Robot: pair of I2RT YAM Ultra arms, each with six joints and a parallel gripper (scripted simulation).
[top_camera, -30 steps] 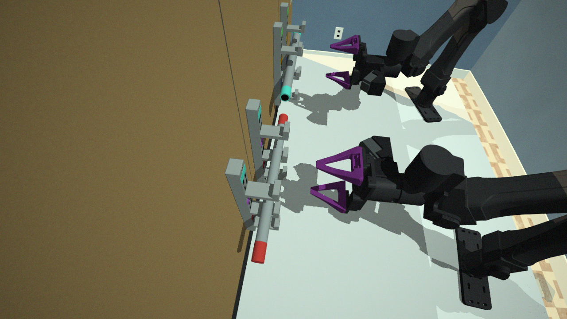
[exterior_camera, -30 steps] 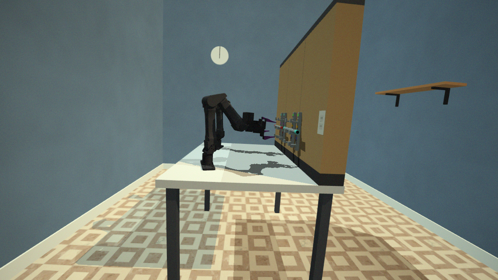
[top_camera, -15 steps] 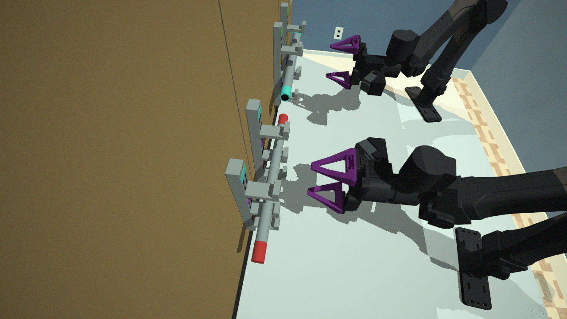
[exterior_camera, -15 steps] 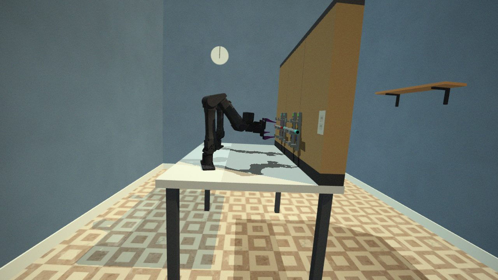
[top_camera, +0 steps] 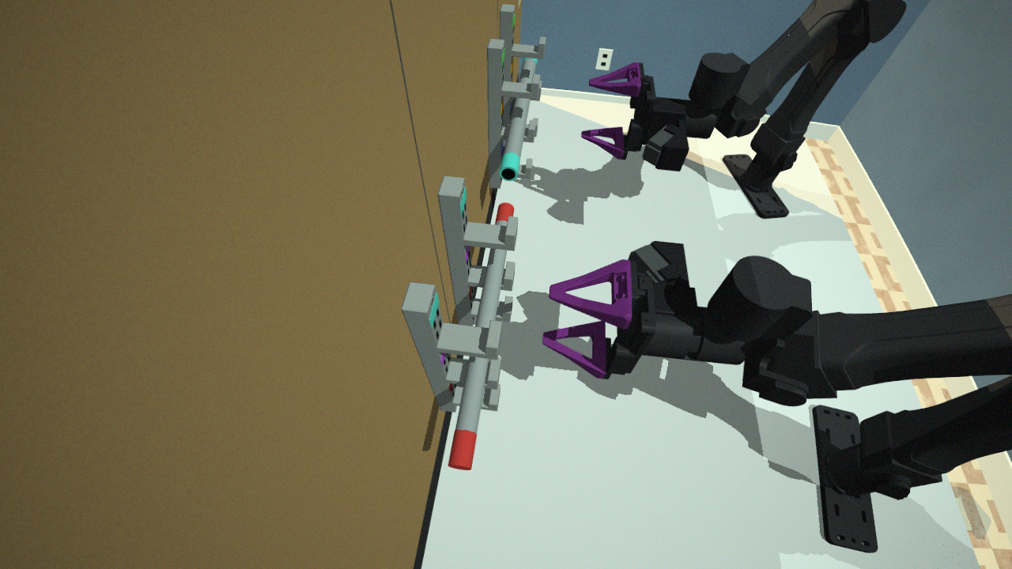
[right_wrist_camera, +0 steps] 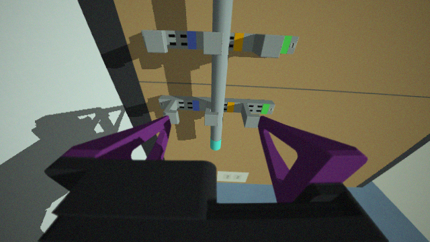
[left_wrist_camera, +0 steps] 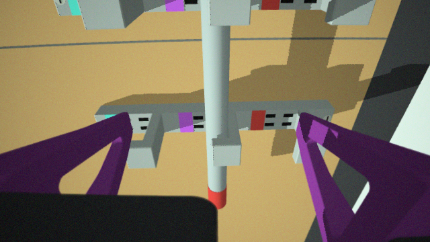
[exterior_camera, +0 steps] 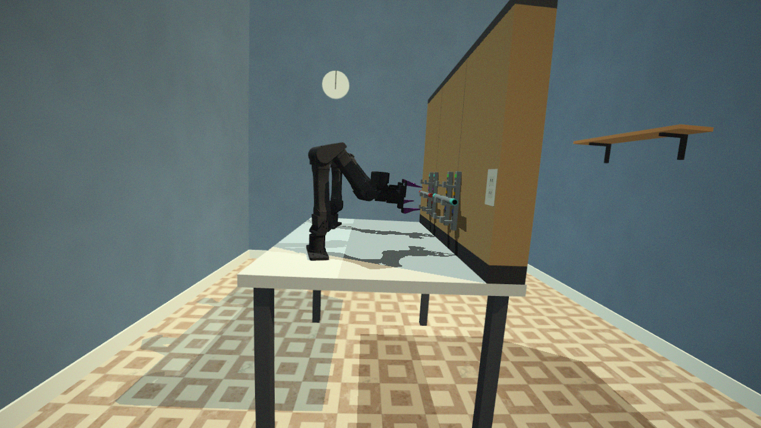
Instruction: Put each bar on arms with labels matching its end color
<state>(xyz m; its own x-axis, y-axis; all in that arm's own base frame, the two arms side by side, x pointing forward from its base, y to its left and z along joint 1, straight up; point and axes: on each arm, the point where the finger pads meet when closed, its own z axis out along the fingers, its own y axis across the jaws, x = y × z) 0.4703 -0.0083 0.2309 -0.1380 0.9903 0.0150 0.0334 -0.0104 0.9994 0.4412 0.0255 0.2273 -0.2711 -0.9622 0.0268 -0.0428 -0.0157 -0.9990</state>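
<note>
The red-ended bar lies 70 mm ahead of my left hand. Round my left hand: white wall socket (770 mm to the right, 110 mm ahead, 70 mm above); then brown wall panel (220 mm to the right, 190 mm above, 180 mm ahead); then cyan-ended bar (390 mm to the right, 70 mm ahead).
</note>
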